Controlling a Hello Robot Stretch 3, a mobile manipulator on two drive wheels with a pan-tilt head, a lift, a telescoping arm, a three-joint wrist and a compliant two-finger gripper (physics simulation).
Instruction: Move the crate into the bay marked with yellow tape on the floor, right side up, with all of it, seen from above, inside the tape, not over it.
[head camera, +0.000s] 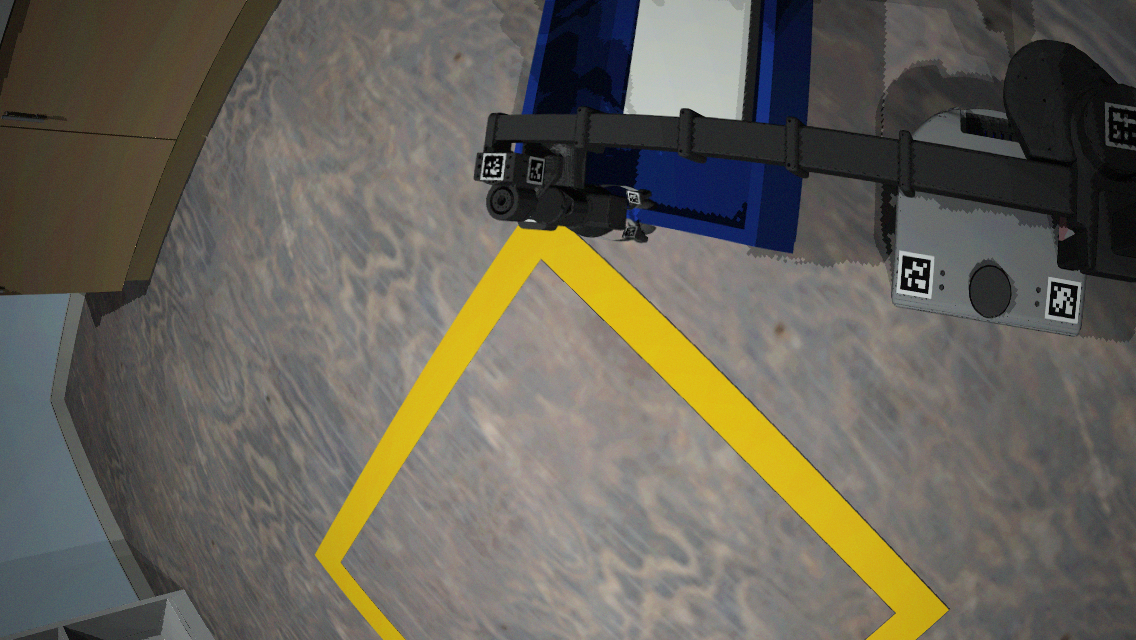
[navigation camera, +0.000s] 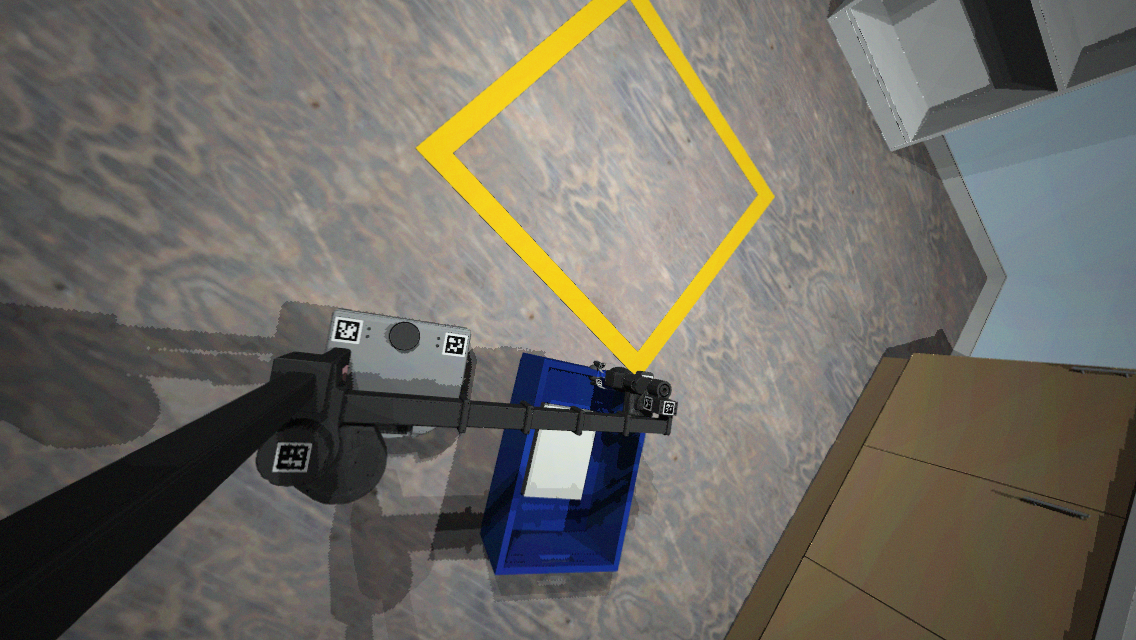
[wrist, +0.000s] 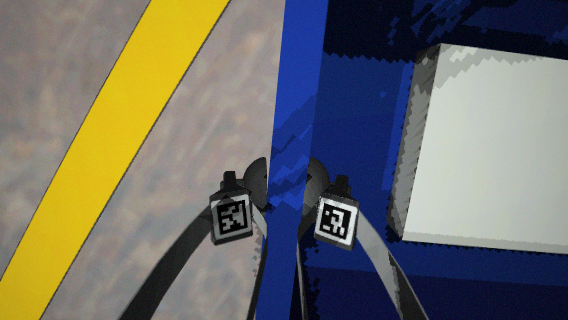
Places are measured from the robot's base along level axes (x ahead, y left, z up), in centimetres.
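Pixels of known places: gripper, fingertip midpoint: (head camera: 647, 216) (navigation camera: 592, 372) (wrist: 286, 179); robot's base, origin of the base link: (head camera: 987, 288) (navigation camera: 403, 334).
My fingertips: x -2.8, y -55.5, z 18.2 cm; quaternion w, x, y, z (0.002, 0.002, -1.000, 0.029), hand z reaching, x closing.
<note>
For each thing: its top centre in the pictures, then the offset to it from my fingertips.
- blue crate, middle of its top: (head camera: 650, 31) (navigation camera: 582, 469) dx -29.0, dy +0.4, dz +3.8 cm
- white block, middle of its top: (wrist: 552, 162) (head camera: 688, 55) (navigation camera: 563, 453) dx -29.0, dy +0.4, dz -11.1 cm
The blue crate (head camera: 784, 95) (navigation camera: 560, 548) (wrist: 296, 75) stands right side up on the floor, outside the taped bay. A white block (head camera: 687, 63) (navigation camera: 558, 469) (wrist: 490, 150) lies inside it. My gripper (head camera: 647, 215) (navigation camera: 597, 374) (wrist: 286, 179) is shut on the crate's end wall, one finger on each side. The yellow tape (head camera: 707, 395) (navigation camera: 540, 260) (wrist: 116, 130) forms a four-sided outline; its nearest corner is close to that end wall, partly hidden by my wrist in the head view. In the wrist view a strip of floor shows between wall and tape.
My base (head camera: 946, 238) (navigation camera: 401, 369) is beside the crate, and my arm reaches across above it. A wooden cabinet (head camera: 87, 198) (navigation camera: 953, 516) stands beyond the arm's end. A light blue wall (head camera: 39, 477) (navigation camera: 1057, 222) and a grey open shelf unit (navigation camera: 866, 79) are past the bay.
</note>
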